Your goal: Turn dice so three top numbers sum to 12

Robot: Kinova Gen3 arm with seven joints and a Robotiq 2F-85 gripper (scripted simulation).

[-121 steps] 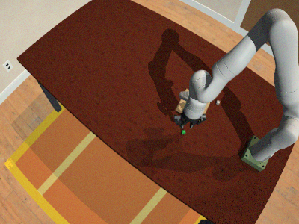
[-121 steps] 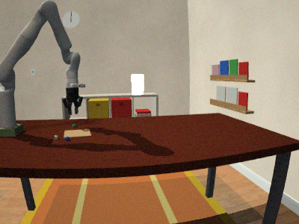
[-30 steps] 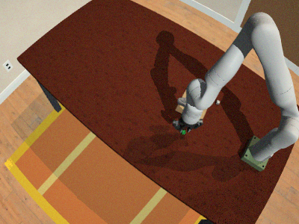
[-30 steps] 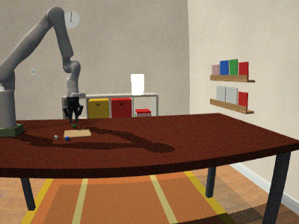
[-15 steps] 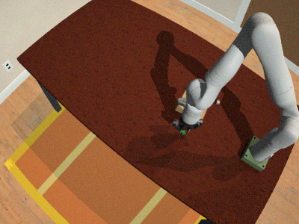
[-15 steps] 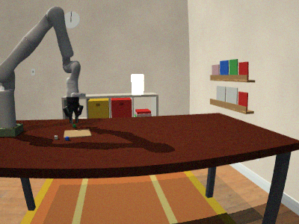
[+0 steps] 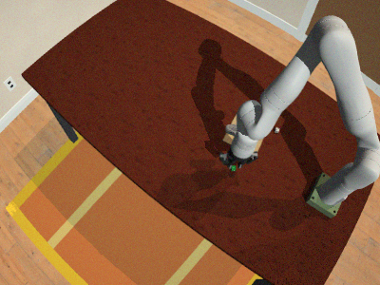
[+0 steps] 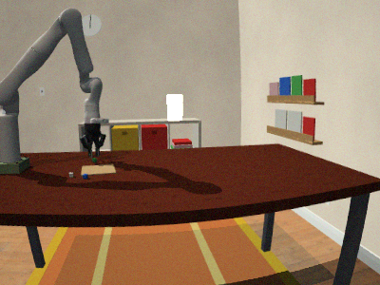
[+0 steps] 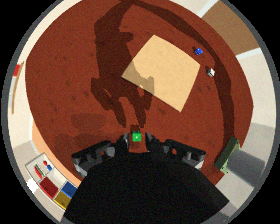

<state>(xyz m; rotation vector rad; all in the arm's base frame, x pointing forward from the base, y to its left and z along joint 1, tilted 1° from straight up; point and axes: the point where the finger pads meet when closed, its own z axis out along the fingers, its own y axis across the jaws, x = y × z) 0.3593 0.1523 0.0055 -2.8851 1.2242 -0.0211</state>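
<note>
My gripper is now 3 cm above the green die. Also, from my hand: white die (24 cm to the right, 4 cm behind, 3 cm below); then tan mat (14 cm to the right, 5 cm ahead, 4 cm below); then blue die (26 cm to the right, 3 cm below, 3 cm ahead).
</note>
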